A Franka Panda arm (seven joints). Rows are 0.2 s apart.
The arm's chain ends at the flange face. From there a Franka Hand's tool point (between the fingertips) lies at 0.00 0.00 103.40 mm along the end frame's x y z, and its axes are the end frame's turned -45 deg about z.
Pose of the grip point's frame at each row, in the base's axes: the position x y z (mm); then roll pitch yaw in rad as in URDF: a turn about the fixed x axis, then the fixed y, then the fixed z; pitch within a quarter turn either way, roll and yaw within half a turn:
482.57 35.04 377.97 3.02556 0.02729 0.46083
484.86 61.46 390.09 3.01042 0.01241 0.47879
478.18 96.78 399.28 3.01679 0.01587 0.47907
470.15 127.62 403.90 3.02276 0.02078 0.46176
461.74 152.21 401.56 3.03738 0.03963 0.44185
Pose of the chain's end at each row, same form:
479.76 47.01 480.64 3.04009 -0.06258 -0.31980
479.76 74.05 492.59 3.03981 -0.08380 -0.30152
473.69 108.95 501.86 3.04190 -0.07686 -0.30150
466.60 139.55 506.55 3.04269 -0.06917 -0.31898
460.82 163.68 504.32 3.03980 -0.04550 -0.33916

